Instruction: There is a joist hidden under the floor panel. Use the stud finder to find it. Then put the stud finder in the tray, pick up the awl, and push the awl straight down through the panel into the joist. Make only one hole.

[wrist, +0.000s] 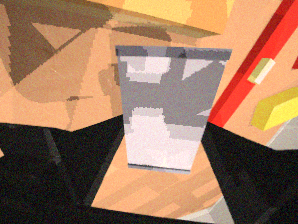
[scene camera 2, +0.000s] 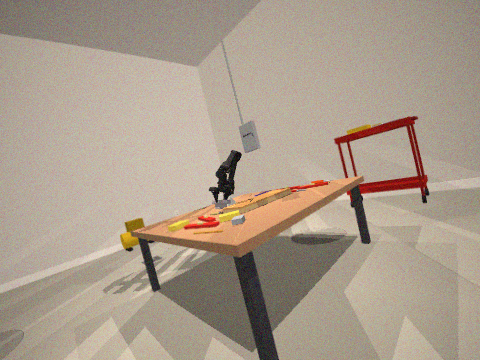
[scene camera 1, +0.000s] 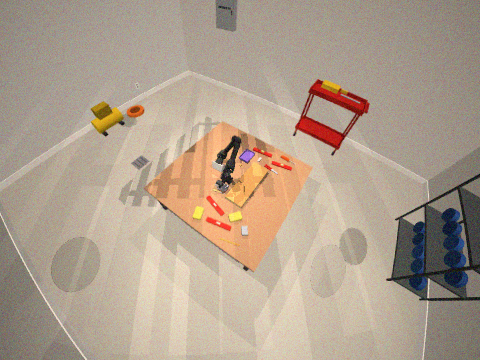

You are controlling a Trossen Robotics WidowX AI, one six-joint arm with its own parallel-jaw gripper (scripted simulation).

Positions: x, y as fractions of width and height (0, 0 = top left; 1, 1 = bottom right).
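Note:
Through the wrist view I see my gripper (wrist: 0.55, 0.54), and there I also see a grey stud finder (wrist: 0.56, 0.42).

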